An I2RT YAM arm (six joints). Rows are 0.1 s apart.
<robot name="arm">
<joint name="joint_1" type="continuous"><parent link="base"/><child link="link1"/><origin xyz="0.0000 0.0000 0.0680" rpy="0.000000 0.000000 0.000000"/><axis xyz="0 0 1"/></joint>
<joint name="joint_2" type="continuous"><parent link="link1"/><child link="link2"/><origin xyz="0.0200 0.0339 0.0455" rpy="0.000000 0.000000 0.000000"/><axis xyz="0 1 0"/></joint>
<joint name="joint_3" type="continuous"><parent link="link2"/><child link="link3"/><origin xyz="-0.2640 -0.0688 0.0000" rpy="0.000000 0.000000 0.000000"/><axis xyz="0 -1 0"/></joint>
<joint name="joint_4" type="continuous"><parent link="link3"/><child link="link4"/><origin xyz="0.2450 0.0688 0.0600" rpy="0.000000 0.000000 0.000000"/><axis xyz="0 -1 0"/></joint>
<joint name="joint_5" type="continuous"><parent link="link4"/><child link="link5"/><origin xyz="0.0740 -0.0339 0.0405" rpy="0.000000 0.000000 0.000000"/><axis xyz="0 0 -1"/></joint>
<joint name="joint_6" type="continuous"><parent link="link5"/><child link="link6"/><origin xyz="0.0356 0.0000 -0.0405" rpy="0.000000 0.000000 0.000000"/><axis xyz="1 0 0"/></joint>
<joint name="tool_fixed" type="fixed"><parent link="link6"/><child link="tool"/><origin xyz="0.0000 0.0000 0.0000" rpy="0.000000 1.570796 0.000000"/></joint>
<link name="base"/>
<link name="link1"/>
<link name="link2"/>
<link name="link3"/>
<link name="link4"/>
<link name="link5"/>
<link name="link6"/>
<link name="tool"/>
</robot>
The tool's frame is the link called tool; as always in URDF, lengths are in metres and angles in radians. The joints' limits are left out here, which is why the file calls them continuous.
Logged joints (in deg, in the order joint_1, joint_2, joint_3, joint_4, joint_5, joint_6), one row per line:
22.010, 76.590, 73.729, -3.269, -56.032, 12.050
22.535, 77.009, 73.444, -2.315, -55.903, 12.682
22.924, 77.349, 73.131, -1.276, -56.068, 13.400
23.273, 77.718, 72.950, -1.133, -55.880, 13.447
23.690, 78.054, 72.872, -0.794, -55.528, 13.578
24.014, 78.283, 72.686, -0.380, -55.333, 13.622
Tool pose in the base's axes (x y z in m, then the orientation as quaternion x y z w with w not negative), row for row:
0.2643, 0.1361, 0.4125, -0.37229, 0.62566, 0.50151, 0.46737
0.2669, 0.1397, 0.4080, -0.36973, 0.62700, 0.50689, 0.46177
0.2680, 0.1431, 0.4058, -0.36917, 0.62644, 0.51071, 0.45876
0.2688, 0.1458, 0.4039, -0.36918, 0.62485, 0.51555, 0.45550
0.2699, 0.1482, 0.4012, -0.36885, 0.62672, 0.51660, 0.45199
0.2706, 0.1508, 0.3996, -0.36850, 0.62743, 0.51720, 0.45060
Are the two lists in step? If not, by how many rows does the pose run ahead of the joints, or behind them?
The pose runs 1 row behind the joints: the pose in row i belongs to the joints in row i - 1.
